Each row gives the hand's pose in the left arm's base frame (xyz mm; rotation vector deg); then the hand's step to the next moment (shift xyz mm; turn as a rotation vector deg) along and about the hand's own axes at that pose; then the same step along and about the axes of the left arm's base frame.
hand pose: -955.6 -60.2 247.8 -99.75 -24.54 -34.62
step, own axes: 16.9 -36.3 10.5 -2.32 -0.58 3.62
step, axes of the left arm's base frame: -5.7 18.7 36.5 -1.56 3.72 -1.60
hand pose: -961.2 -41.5 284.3 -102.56 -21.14 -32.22
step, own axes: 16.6 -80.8 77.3 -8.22 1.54 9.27
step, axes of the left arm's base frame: -13.7 96.5 57.3 -4.34 8.74 -7.79
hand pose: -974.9 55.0 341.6 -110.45 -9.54 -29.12
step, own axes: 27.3 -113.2 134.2 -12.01 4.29 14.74
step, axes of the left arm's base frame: 21.9 164.4 63.7 -5.32 13.02 -13.50
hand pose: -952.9 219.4 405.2 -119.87 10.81 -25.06
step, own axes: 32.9 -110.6 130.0 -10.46 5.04 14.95
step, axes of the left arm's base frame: 75.6 151.6 38.9 -3.78 12.31 -13.87
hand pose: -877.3 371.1 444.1 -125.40 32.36 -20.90
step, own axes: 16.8 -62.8 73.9 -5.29 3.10 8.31
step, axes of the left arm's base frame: 63.8 74.8 4.8 -1.73 6.41 -7.91
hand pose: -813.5 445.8 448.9 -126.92 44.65 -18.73
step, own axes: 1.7 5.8 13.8 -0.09 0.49 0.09
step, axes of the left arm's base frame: 5.0 3.8 -13.7 -0.24 -0.15 -0.42
